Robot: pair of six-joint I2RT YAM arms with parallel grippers.
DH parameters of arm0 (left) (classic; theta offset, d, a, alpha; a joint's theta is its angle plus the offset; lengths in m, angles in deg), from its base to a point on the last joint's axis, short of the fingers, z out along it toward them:
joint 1: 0 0.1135 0.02 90
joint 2: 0 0 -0.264 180
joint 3: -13.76 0 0.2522 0
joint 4: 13.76 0 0.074 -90
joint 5: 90 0 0 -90
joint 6: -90 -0.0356 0 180
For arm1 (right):
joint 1: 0 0.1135 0.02 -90
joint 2: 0 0 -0.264 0
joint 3: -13.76 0 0.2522 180
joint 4: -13.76 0 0.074 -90
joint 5: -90 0 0 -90
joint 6: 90 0.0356 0 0
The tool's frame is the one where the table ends.
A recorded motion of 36 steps. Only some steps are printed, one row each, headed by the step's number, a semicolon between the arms.
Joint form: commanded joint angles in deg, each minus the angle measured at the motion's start. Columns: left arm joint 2, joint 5, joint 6, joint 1, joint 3, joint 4; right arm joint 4, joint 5, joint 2, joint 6, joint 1, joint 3.
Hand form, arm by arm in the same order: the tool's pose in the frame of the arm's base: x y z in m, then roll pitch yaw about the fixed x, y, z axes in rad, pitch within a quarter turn. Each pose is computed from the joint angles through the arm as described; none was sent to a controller.
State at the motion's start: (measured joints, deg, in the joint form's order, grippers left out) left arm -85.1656 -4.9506 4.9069 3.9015 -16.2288 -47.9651; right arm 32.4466 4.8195 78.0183 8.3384 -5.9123 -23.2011
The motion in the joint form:
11: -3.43 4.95 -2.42 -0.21 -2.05 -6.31; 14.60 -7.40 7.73 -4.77 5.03 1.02
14: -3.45 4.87 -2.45 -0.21 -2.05 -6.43; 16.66 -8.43 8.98 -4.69 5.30 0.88
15: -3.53 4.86 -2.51 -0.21 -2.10 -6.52; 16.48 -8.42 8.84 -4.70 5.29 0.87
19: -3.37 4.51 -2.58 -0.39 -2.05 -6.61; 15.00 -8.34 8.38 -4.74 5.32 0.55
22: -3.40 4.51 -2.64 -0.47 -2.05 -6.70; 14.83 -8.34 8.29 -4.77 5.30 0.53
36: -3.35 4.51 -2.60 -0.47 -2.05 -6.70; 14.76 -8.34 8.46 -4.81 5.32 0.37
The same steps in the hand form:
11: 0.2573 0.0166 0.1367 -2.9918 1.2876 -2.9213; 0.2682 -0.0057 0.1530 2.9780 1.2787 2.9085
14: 0.2574 0.0167 0.1368 -2.9940 1.2894 -2.9222; 0.2706 -0.0051 0.1520 2.9772 1.2958 2.8949
15: 0.2577 0.0167 0.1369 -2.9972 1.2906 -2.9253; 0.2705 -0.0052 0.1523 2.9781 1.2953 2.8958
19: 0.2575 0.0161 0.1375 -3.0055 1.2945 -2.9309; 0.2707 -0.0050 0.1531 2.9892 1.2834 2.9084
22: 0.2576 0.0157 0.1375 -3.0086 1.2957 -2.9356; 0.2706 -0.0051 0.1533 2.9917 1.2825 2.9106
36: 0.2575 0.0157 0.1377 -3.0057 1.2964 -2.9326; 0.2713 -0.0050 0.1531 2.9951 1.2812 2.9144

